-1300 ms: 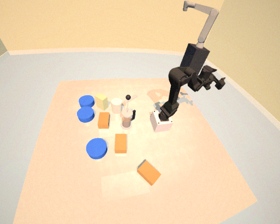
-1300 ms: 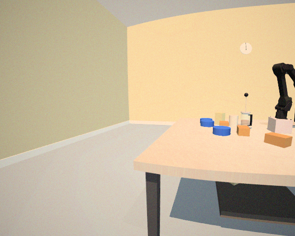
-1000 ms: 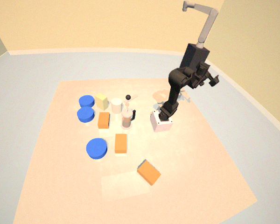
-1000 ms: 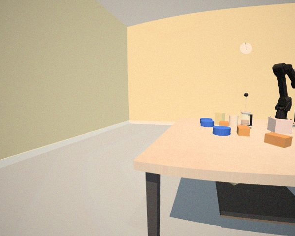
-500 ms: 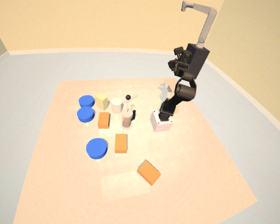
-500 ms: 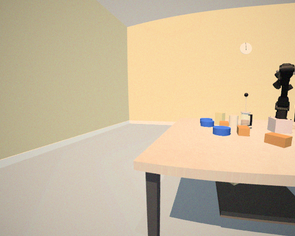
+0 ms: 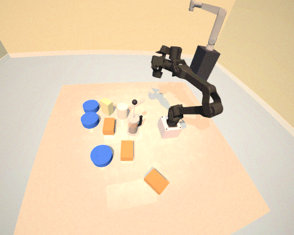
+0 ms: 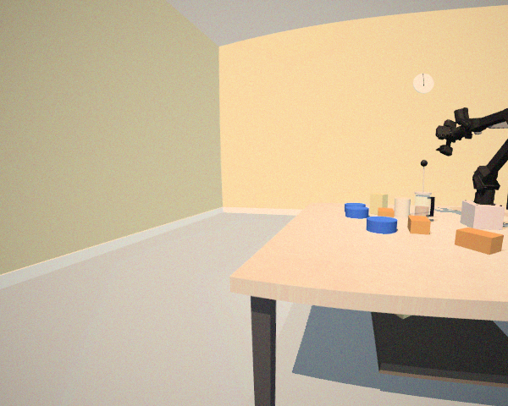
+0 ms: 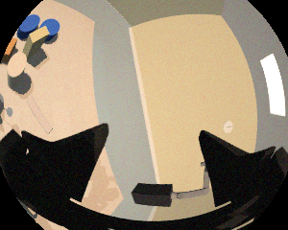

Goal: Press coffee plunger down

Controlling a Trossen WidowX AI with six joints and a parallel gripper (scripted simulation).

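Now: gripper tip 27 cm to the right of the glass coffee press, 26 cm above it and 13 cm short of it. The rest, counted from my gripper tip: white cylinder (34 cm below, 21 cm ahead, 13 cm to the left).
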